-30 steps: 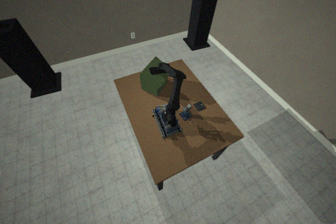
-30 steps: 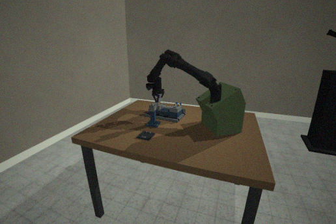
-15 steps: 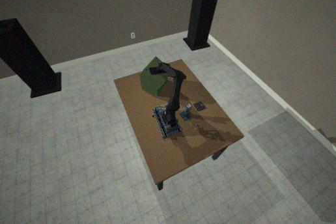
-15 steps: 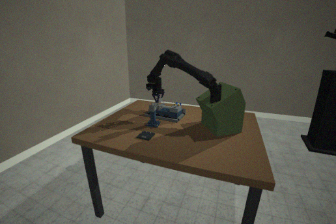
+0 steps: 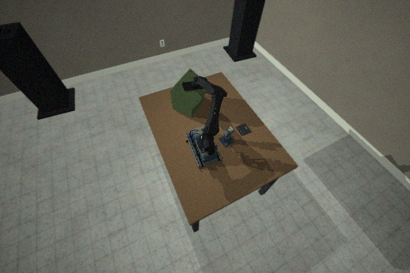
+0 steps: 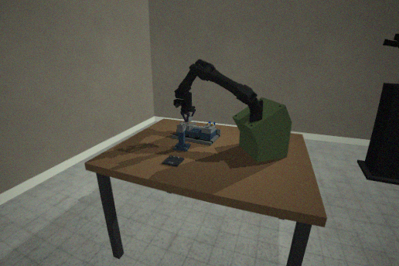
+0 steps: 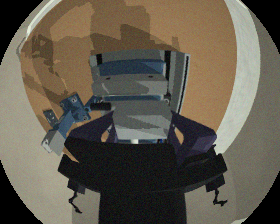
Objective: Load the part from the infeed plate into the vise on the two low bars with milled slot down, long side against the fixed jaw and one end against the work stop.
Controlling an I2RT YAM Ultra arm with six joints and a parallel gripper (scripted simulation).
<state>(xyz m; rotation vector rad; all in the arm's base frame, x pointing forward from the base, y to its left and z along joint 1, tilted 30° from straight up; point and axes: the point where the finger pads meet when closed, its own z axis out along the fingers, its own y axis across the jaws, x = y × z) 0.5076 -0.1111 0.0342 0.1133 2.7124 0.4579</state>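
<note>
Right now my hand is right at the part. Round my hand: vise: 7 cm behind, 2 cm to the left, 8 cm below; then infeed plate: 11 cm behind, 39 cm to the left, 11 cm below.
</note>
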